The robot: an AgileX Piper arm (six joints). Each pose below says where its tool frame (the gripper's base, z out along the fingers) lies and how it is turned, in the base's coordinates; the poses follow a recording.
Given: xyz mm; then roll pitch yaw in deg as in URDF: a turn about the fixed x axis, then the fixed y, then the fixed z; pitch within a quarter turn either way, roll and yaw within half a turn.
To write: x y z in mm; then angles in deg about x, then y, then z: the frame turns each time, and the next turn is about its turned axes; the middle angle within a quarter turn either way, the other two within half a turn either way. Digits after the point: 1 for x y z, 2 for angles.
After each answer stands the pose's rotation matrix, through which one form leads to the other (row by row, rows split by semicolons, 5 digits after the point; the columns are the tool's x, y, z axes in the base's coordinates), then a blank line. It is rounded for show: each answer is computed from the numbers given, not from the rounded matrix.
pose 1, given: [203.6, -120.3, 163.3, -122.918, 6.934, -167.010]
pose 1, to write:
[203.6, -120.3, 163.3, 123.89, 14.63, 178.61]
-0.96728 -0.02340 0.25262; -0.22314 0.55231 -0.80322; -0.12073 -0.83331 -0.53946

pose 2, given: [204.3, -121.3, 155.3, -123.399, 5.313, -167.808]
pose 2, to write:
[204.3, -121.3, 155.3, 124.24, 13.07, 177.61]
-0.97325 -0.04069 0.22613; -0.21028 0.55438 -0.80526; -0.09260 -0.83127 -0.54810

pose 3, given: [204.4, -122.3, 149.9, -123.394, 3.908, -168.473]
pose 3, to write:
[204.4, -122.3, 149.9, 124.12, 11.75, 176.82]
-0.97755 -0.05423 0.20359; -0.19937 0.55066 -0.81057; -0.06815 -0.83296 -0.54911

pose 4, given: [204.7, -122.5, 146.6, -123.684, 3.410, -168.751]
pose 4, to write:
[204.7, -122.5, 146.6, 124.36, 11.23, 176.51]
-0.97905 -0.05965 0.19468; -0.19473 0.55361 -0.80969; -0.05948 -0.83064 -0.55363

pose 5, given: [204.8, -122.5, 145.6, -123.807, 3.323, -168.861]
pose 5, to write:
[204.8, -122.5, 145.6, 124.47, 11.08, 176.48]
-0.97951 -0.06023 0.19217; -0.19287 0.55522 -0.80903; -0.05796 -0.82952 -0.55546

